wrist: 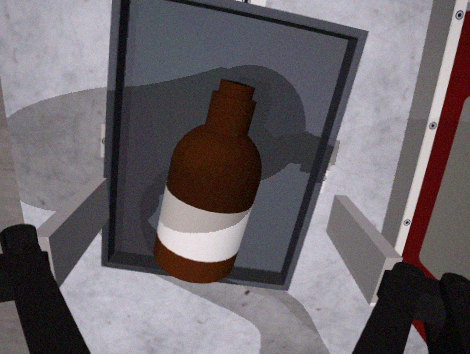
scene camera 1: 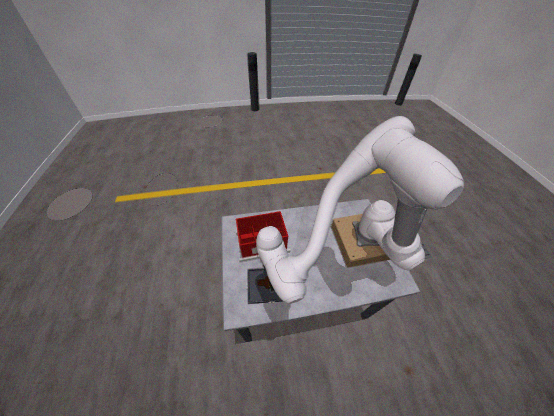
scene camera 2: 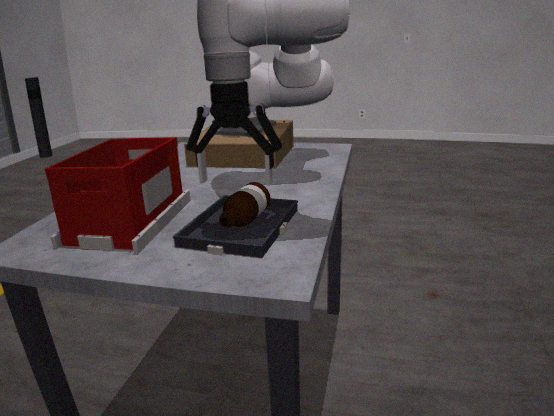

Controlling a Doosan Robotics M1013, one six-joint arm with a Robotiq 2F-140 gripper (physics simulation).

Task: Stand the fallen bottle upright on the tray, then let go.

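Places are measured from the arm's base along level axes (x right, y ahead, z up), in millimetres.
Pixels of known places: gripper, between the fingertips: (wrist: pixel 221 206) (scene camera 2: pixel 235 182); arm's base, origin of its link: (scene camera 1: pixel 369 233).
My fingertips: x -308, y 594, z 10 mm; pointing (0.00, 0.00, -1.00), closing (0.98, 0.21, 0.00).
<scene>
Ahead of a thing's pixels: the offset from my fingertips to its top centre. Level surfaces: height alone.
A brown bottle @(dx -5, dy -7, dz -24 mm) (scene camera 1: pixel 263 283) (scene camera 2: pixel 240 207) (wrist: pixel 215 170) with a white label band lies on its side on the dark grey tray @(dx -4, dy +0, dz -78 mm) (scene camera 1: pixel 252 299) (scene camera 2: pixel 192 243) (wrist: pixel 287 15). Its neck points toward the camera in scene camera 2 and toward the upper part of the wrist view. My gripper (scene camera 2: pixel 235 182) (wrist: pixel 221 206) is open and empty. It points down above the tray. In the wrist view its two finger pads stand wide apart, one to each side of the bottle's label end. In scene camera 1 the arm hides the gripper and part of the tray.
A red crate @(dx +268, dy +69, dz +72 mm) (scene camera 1: pixel 245 248) (scene camera 2: pixel 95 210) (wrist: pixel 452 95) stands beside the tray, with pale rails along its base. The arm stands on a wooden block (scene camera 1: pixel 346 245) (scene camera 2: pixel 230 156) farther along the grey table @(dz -103 mm) (scene camera 1: pixel 235 312) (scene camera 2: pixel 200 272).
</scene>
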